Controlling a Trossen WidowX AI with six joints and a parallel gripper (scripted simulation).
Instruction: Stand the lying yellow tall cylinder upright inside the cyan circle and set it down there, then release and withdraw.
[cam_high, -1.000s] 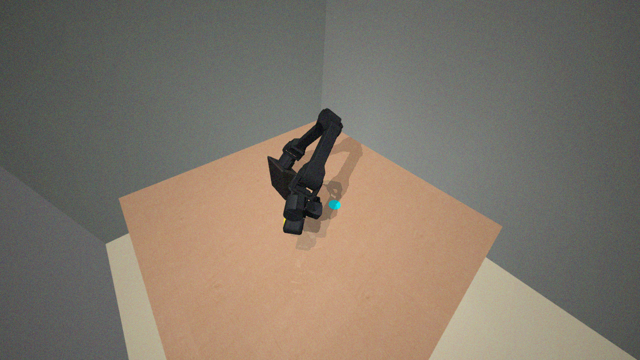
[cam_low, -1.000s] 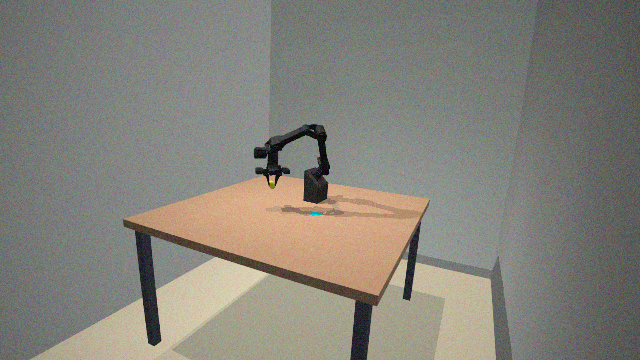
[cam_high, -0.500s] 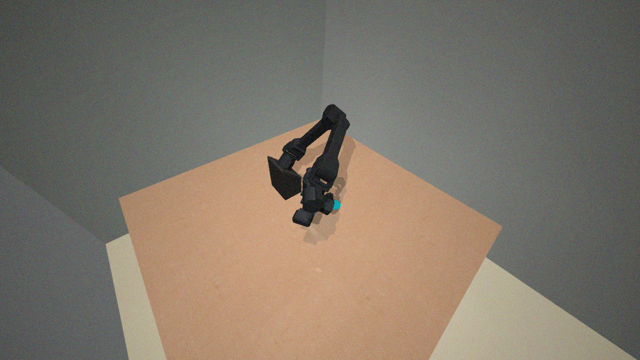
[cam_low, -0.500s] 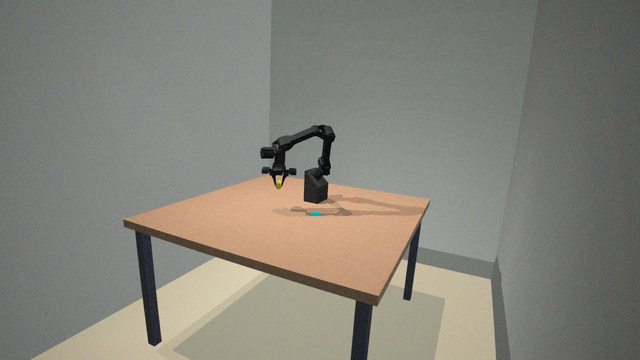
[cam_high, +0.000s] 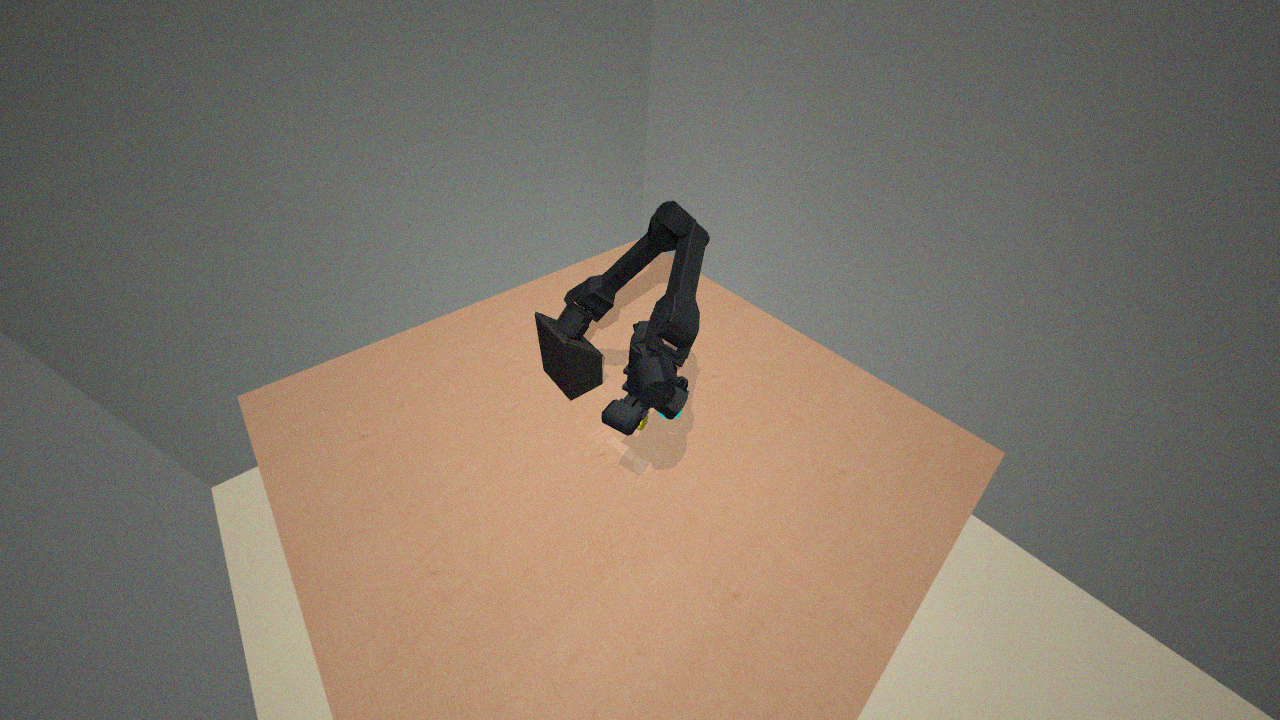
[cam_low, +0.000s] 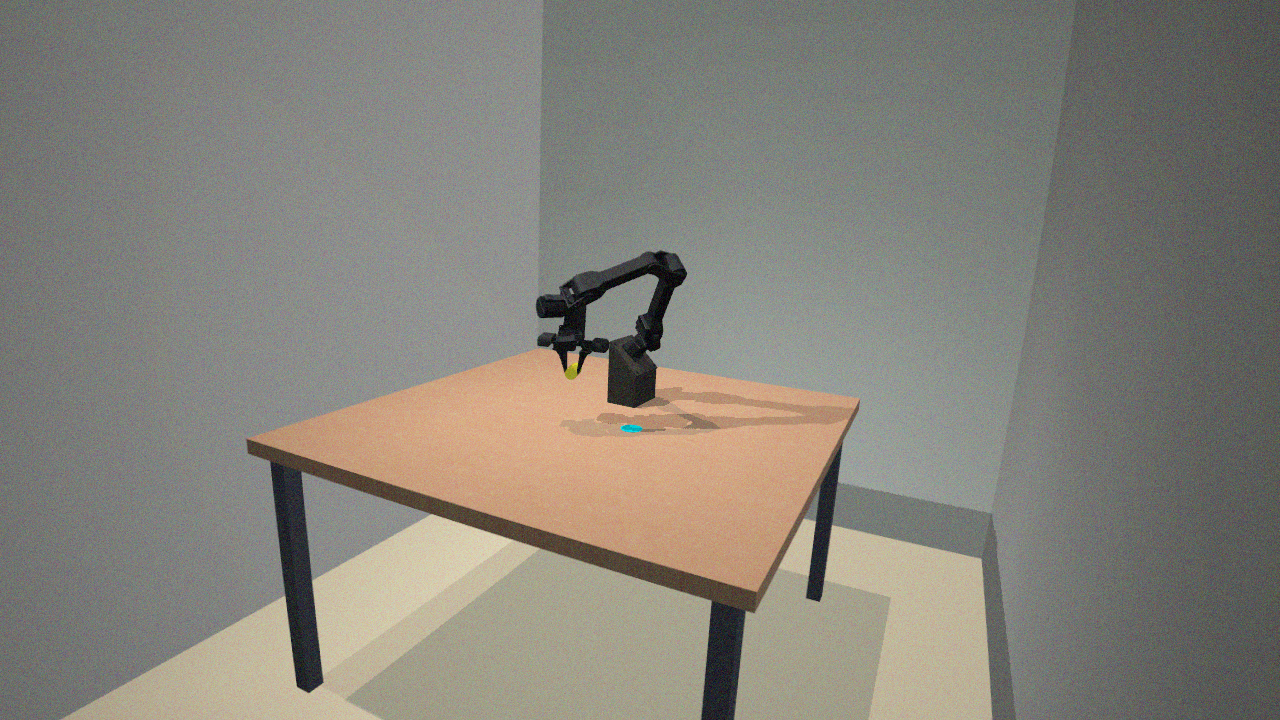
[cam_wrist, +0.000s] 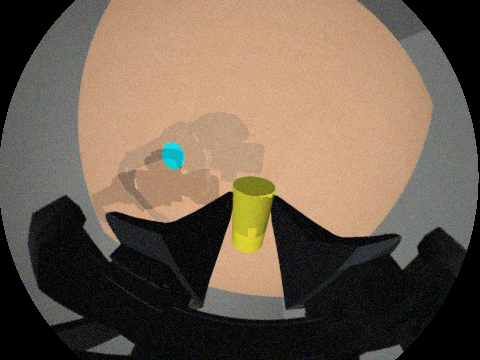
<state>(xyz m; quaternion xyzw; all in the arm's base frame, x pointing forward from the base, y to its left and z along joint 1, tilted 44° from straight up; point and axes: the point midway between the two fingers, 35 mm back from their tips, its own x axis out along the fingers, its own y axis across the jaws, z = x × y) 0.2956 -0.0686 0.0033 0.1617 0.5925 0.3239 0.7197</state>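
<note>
Right now the cyan circle is 50 mm behind my gripper tip, 160 mm to the left of it and 150 mm below it. The rest, counted from my gripper tip: yellow tall cylinder (20 mm behind, 10 mm to the right).
</note>
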